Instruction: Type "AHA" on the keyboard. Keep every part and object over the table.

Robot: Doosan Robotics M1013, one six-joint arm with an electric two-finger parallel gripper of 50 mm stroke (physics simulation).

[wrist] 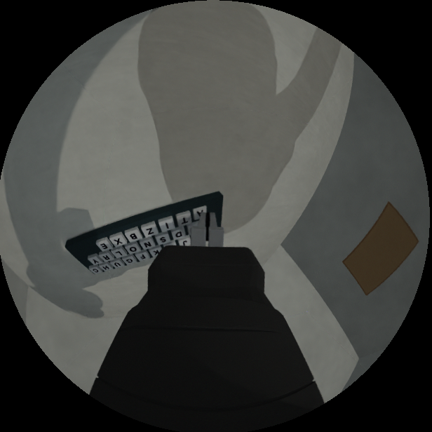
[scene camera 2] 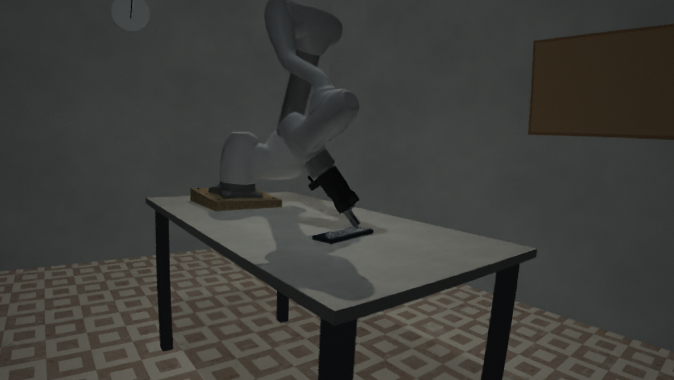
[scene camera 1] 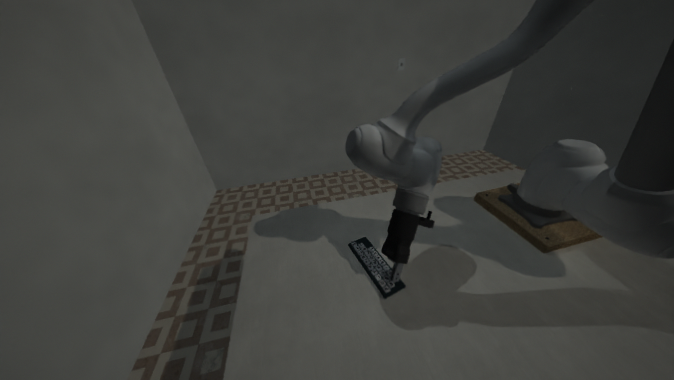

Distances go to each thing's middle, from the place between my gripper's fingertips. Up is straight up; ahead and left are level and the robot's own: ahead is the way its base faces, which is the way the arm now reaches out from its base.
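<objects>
There is the keyboard (scene camera 1: 376,267), and my gripper is 1 cm above it, 8 cm to the left of it and 4 cm short of it.
</objects>
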